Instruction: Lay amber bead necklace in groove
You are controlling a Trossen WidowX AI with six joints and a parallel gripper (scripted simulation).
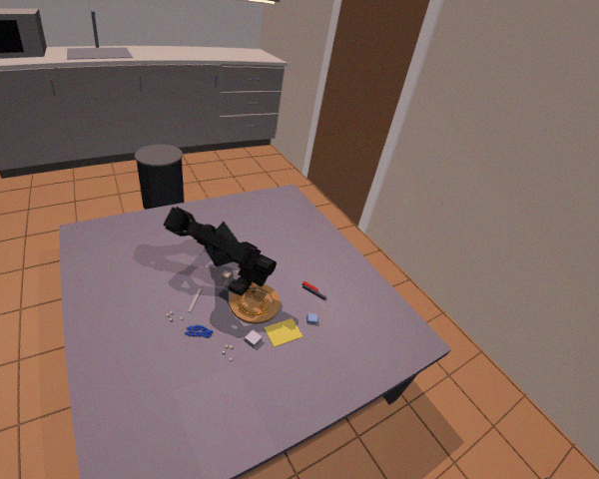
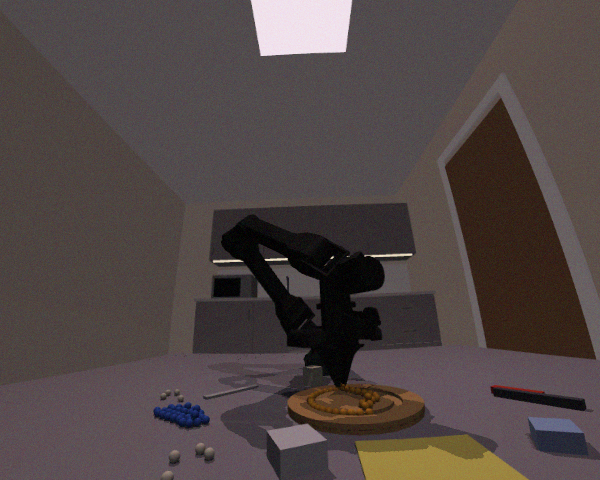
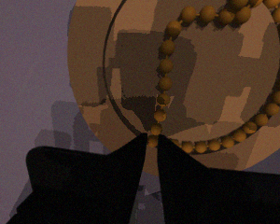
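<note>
Right now the round wooden bead board is 6 cm ahead of my gripper tip, 1 cm to the left of it and 1 cm below it. From my gripper tip the other things lie so: grey block: 21 cm ahead, 9 cm to the right, 1 cm below; then yellow pad: 23 cm ahead, 3 cm to the left, 2 cm below; then thin rod: 20 cm to the right, 6 cm behind, 2 cm below.
</note>
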